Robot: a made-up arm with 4 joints.
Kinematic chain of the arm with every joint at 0, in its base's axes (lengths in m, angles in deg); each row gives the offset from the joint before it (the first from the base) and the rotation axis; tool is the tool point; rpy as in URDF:
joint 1: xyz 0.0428 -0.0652 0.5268 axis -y
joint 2: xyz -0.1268 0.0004 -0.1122 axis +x
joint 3: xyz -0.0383 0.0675 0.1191 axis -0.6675 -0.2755 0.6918
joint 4: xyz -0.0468 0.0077 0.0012 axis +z
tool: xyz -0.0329 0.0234 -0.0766 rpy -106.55 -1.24 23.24
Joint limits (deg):
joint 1: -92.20..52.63
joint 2: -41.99..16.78
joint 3: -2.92..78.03
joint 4: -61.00..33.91
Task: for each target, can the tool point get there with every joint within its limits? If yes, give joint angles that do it. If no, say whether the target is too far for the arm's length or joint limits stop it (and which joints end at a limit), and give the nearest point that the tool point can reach.
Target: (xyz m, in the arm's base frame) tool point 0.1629 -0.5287 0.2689
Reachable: no: too far | nearest point -0.0205 -0.1248 0.3604 | short by 0.453 m
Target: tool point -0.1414 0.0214 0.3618
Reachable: yes | joints 17.80 -13.84 18.71 -33.36
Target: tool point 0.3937 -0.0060 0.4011
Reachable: no: joint limits stop it (at a limit: joint 1, joint 2, joint 3, joint 4) | nearest point 0.0428 0.0547 0.2667 | short by 0.381 m
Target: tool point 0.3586 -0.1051 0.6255
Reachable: no: joint limits stop it (at a limit: joint 1, joint 3, joint 4) | nearest point 0.0227 -0.0729 0.6984 | short by 0.345 m
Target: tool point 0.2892 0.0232 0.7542
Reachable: no: joint limits stop it (at a limit: joint 1, joint 2, joint 3) | nearest point 0.0176 0.0355 0.7500 | short by 0.272 m
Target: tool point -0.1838 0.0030 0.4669
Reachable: yes | joints -9.22 -9.41 31.20 -45.34
